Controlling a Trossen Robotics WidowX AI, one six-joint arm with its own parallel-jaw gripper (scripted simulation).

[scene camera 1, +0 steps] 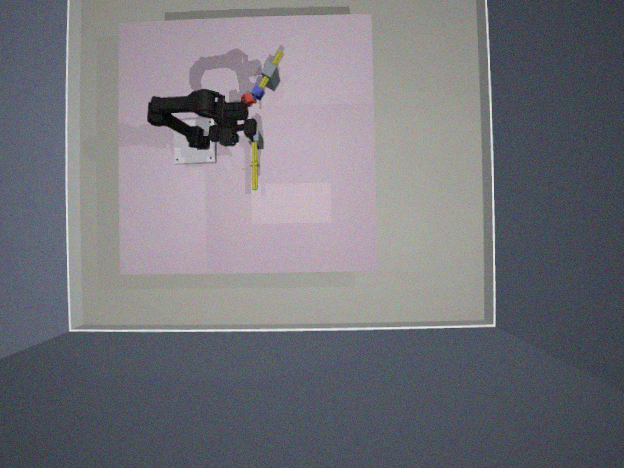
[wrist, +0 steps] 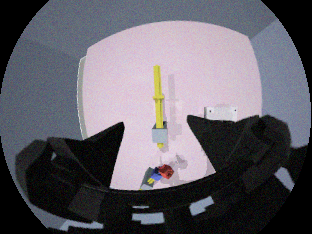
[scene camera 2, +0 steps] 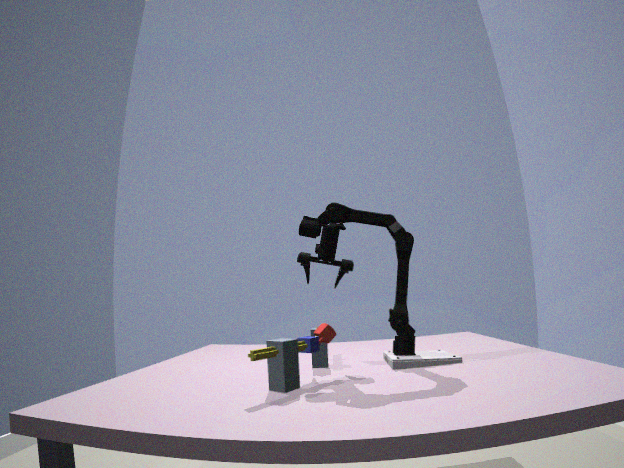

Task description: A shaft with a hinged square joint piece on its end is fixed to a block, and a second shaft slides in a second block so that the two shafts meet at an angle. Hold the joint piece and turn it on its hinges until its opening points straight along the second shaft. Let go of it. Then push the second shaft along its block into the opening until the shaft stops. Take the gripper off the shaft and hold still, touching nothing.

Labels:
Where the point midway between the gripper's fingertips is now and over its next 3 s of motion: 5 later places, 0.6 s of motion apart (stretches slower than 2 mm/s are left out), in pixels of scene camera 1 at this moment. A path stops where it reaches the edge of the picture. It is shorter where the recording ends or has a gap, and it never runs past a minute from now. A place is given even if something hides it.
My gripper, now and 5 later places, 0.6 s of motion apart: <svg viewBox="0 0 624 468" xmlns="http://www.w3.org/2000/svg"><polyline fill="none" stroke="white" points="242,142 240,120 230,103 226,99 230,105 233,108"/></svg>

